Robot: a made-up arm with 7 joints. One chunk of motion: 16 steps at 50 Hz.
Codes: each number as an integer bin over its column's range. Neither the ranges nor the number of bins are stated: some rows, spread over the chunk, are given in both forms.
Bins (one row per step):
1: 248 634 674 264 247 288 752
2: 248 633 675 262 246 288 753
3: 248 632 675 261 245 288 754
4: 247 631 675 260 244 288 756
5: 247 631 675 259 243 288 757
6: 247 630 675 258 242 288 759
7: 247 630 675 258 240 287 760
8: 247 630 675 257 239 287 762
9: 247 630 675 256 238 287 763
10: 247 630 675 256 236 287 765
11: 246 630 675 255 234 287 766
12: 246 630 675 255 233 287 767
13: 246 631 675 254 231 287 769
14: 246 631 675 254 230 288 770
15: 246 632 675 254 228 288 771
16: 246 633 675 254 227 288 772
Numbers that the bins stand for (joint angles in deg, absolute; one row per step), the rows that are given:
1: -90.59 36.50 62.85 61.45 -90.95 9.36 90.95
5: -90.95 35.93 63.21 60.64 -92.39 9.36 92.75
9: -90.95 35.73 63.21 60.16 -94.19 9.13 94.91
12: -91.31 35.73 63.21 60.00 -95.99 9.13 96.35
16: -91.31 36.31 63.21 59.84 -98.15 9.36 98.15
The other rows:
2: -90.59 36.31 63.21 61.13 -91.31 9.36 91.31
3: -90.59 36.12 63.21 60.97 -91.67 9.36 91.67
4: -90.95 35.93 63.21 60.80 -92.03 9.36 92.39
6: -90.95 35.73 63.21 60.48 -92.75 9.36 93.47
7: -90.95 35.73 63.21 60.48 -93.47 9.13 93.83
8: -90.95 35.73 63.21 60.32 -93.83 9.13 94.55
10: -90.95 35.73 63.21 60.16 -94.91 9.13 95.63
11: -91.31 35.73 63.21 60.00 -95.63 9.13 95.99
13: -91.31 35.93 63.21 59.84 -96.71 9.13 97.07
14: -91.31 35.93 63.21 59.84 -97.07 9.36 97.43
15: -91.31 36.12 63.21 59.84 -97.79 9.36 97.79

